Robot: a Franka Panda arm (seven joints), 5 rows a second.
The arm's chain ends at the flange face. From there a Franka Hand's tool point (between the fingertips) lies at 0.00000 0.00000 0.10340 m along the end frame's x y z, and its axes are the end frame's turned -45 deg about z.
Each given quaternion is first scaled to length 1.
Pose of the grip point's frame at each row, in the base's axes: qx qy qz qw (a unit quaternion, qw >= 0); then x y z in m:
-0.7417 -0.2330 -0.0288 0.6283 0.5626 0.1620 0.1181
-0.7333 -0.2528 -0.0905 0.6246 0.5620 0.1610 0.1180
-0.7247 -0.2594 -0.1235 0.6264 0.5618 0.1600 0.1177
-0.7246 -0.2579 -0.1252 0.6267 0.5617 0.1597 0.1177
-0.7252 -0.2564 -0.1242 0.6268 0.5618 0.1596 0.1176
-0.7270 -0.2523 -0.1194 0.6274 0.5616 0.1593 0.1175
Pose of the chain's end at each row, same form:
-0.7744 0.0686 0.2138 0.5915 0.5885 0.0642 0.1397
-0.7742 0.0471 0.1554 0.6117 0.5809 0.0615 0.1390
-0.7688 0.0377 0.1256 0.6259 0.5769 0.0595 0.1368
-0.7681 0.0390 0.1242 0.6269 0.5764 0.0591 0.1366
-0.7681 0.0406 0.1251 0.6266 0.5764 0.0590 0.1366
-0.7682 0.0451 0.1298 0.6253 0.5764 0.0588 0.1366

